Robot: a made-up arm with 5 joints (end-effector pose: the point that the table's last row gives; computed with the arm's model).
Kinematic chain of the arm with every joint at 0, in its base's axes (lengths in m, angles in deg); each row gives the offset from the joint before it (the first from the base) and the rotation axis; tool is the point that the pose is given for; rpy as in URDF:
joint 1: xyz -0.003 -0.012 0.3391 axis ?
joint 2: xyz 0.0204 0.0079 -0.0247 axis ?
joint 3: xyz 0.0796 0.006 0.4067 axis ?
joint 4: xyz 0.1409 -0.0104 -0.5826 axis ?
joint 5: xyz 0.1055 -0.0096 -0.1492 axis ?
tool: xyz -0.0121 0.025 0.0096 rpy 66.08 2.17 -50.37
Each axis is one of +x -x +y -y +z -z.
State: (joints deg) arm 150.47 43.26 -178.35 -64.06 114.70
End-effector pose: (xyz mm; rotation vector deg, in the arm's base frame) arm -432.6 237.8 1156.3 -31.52 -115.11 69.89
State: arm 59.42 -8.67 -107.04 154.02 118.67
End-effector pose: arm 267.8 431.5 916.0 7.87 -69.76 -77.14
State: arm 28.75 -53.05 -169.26 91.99 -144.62
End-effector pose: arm -611.1 -383.8 1125.7 -42.50 -62.34 101.31
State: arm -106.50 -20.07 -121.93 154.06 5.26
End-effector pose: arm -60.0 -274.3 1113.0 23.23 -77.05 -148.95
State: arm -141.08 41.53 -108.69 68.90 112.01
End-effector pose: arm -838.3 -681.0 326.2 59.67 32.61 49.74
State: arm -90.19 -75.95 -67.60 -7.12 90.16
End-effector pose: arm 3.5 155.4 1228.3 -45.30 129.96 -44.51
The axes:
joint 1: +z
joint 2: +y
joint 3: +y
joint 4: +y
joint 5: -z

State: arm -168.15 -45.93 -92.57 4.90 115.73
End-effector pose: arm -75.9 -21.1 1377.0 32.29 125.42 -65.59
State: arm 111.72 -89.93 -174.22 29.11 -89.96
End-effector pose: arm 436.0 -1064.9 327.7 -57.18 123.45 -3.68
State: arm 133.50 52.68 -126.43 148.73 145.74
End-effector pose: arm -600.9 647.0 308.6 32.21 -91.77 -4.52
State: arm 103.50 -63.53 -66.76 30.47 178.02
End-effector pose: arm -11.1 153.1 1191.7 53.17 52.82 -146.97
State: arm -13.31 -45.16 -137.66 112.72 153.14
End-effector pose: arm -209.3 13.2 1305.0 -47.76 51.66 90.96
